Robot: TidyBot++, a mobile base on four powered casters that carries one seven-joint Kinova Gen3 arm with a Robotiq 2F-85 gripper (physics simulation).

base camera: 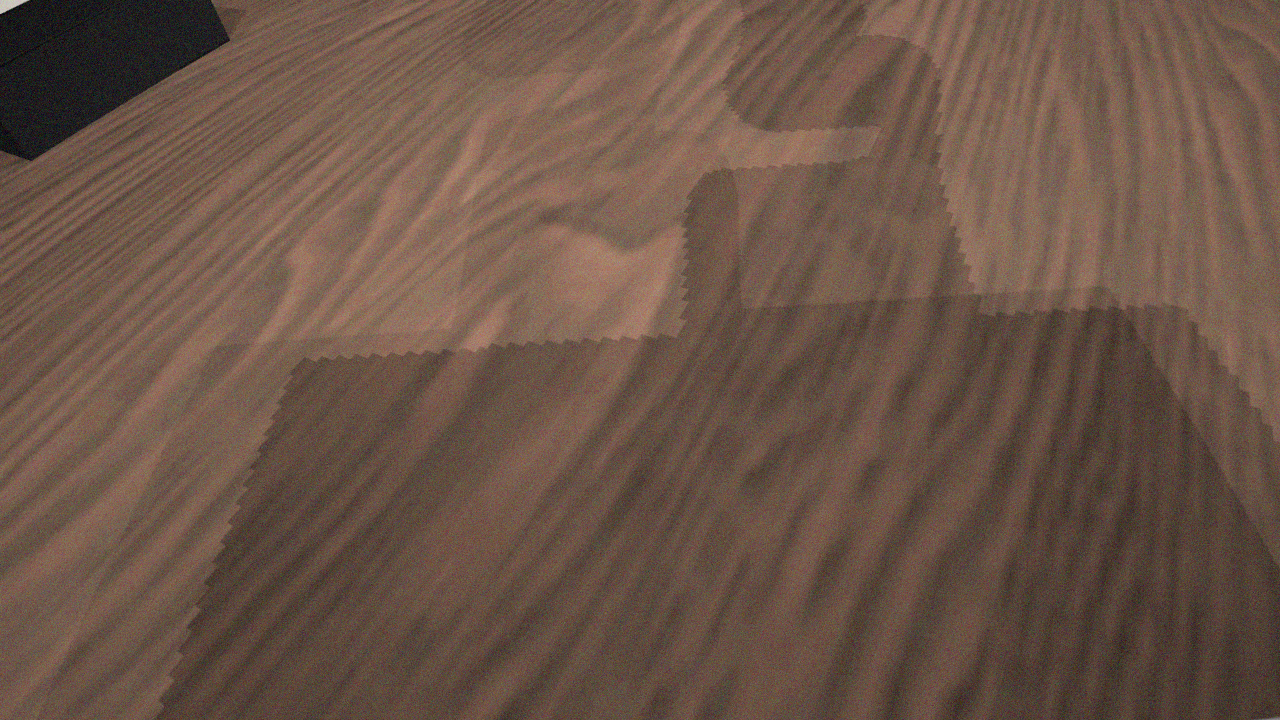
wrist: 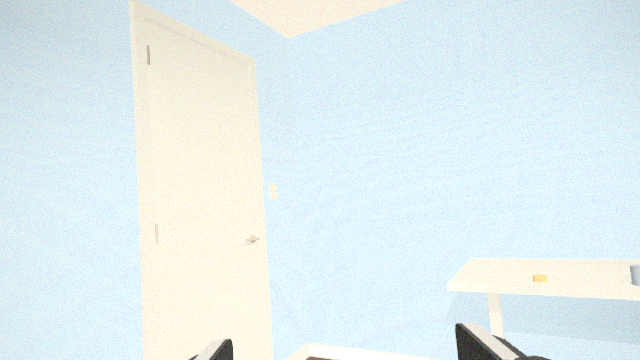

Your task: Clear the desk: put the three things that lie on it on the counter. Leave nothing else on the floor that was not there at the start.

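Frame: origin at the arm's base, x ahead, y left, z up, level; millimetres.
Where they show: gripper, between the fingertips: [wrist: 344,356].
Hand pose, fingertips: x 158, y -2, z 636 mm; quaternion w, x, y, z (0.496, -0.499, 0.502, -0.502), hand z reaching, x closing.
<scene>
Things, the pixels of their top centre, and the offset from my fingertips. "pt": a spot on its surface instead. Level surfaces: height alone.
- white desk, height of its surface: dz -313 mm
- small yellow thing, centre of its top: [wrist: 539,275] dx +1493, dy -852, dz -288 mm
- grey-blue cylinder, a spot on its surface: [wrist: 635,275] pt dx +1340, dy -1112, dz -275 mm
- black box-like base, centre of its top: [base camera: 49,12] dx +795, dy +738, dz -933 mm
- wooden floor, height of its surface: dz -1033 mm
The white desk [wrist: 590,282] stands at the lower right of the wrist view, against the blue wall and cut off by the frame's right edge. A small yellow thing [wrist: 540,278] lies on its top. A grey-blue cylinder [wrist: 635,275] stands farther right on it, partly cut off. A third thing on the desk does not show. My gripper [wrist: 344,341] is open and empty, with its fingertips at the bottom of the wrist view, well away from the desk. The counter cannot be made out for certain in either view.
A black box-like base [base camera: 107,76] stands on the wooden floor [base camera: 554,179] at the top left of the base camera view. Shadows of the robot fall across the floor. A closed cream door [wrist: 205,175] is at the left in the wrist view, near the room's corner.
</scene>
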